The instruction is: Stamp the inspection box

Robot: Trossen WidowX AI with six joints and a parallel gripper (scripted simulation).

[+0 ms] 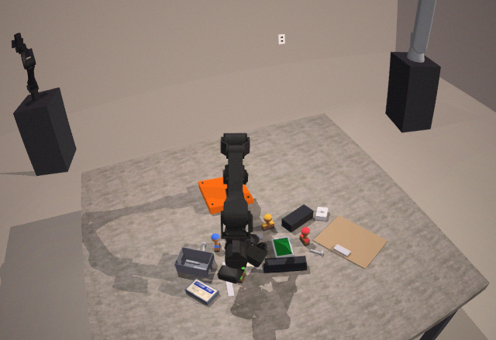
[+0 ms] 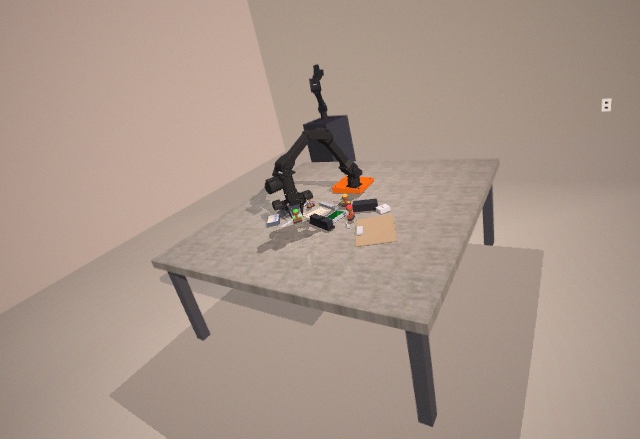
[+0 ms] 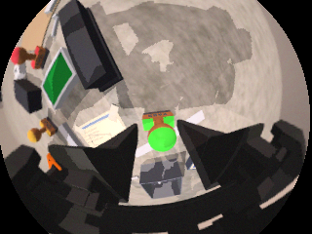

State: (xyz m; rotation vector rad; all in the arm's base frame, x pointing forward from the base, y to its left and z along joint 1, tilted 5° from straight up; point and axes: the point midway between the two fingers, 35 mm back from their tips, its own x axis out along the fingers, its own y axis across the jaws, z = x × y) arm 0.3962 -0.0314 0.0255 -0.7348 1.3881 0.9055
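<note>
My gripper tip is 10 mm above the green-topped stamp. The rest, counted from my gripper tip: cream card (100 mm behind, 20 mm to the left, 30 mm below); then white strip (40 mm to the right, 30 mm below); then blue-and-white box (50 mm ahead, 130 mm to the right, 20 mm below).
</note>
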